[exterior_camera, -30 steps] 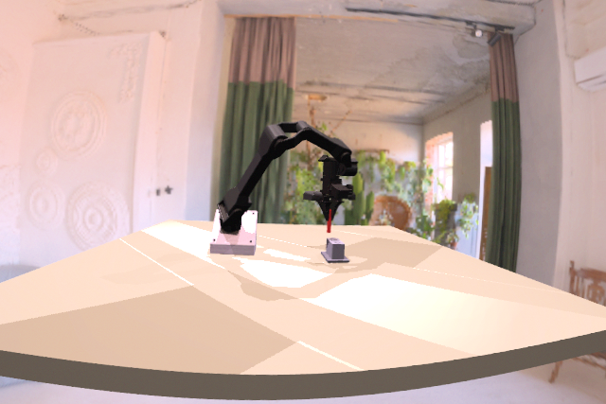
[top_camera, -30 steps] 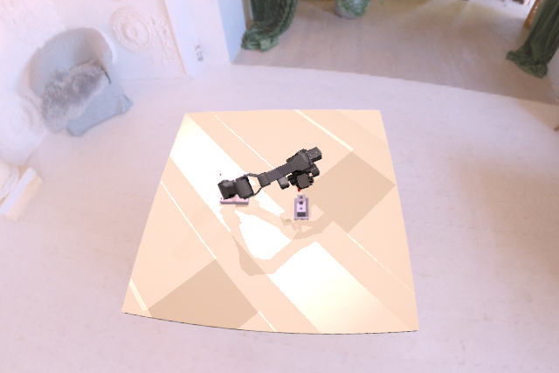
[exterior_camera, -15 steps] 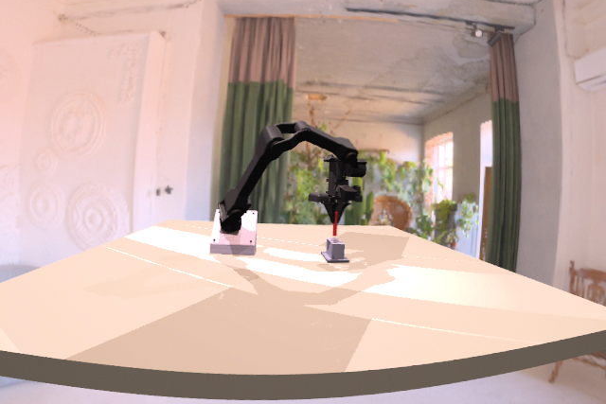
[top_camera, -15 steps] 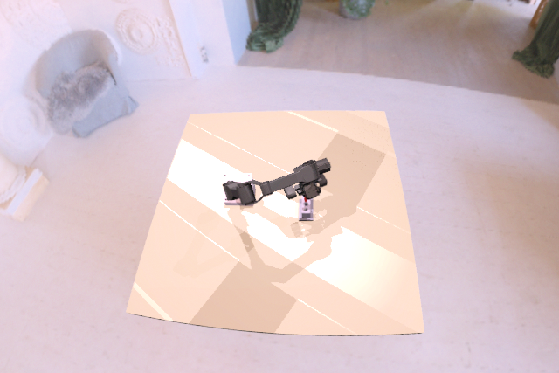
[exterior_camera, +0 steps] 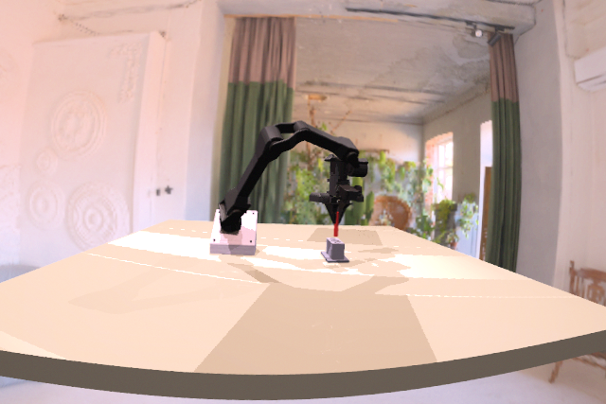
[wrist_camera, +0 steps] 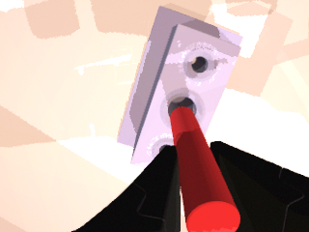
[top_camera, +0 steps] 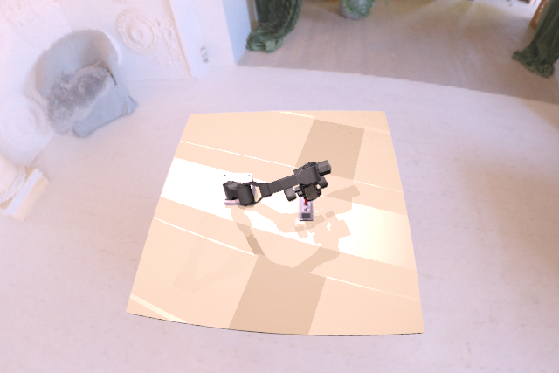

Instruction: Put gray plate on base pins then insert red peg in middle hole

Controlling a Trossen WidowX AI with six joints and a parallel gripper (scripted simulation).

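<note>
Right now my gripper tip is right at the red peg. From my gripper tip the other things lie so: base 110 mm below; then gray plate 70 mm below.
</note>
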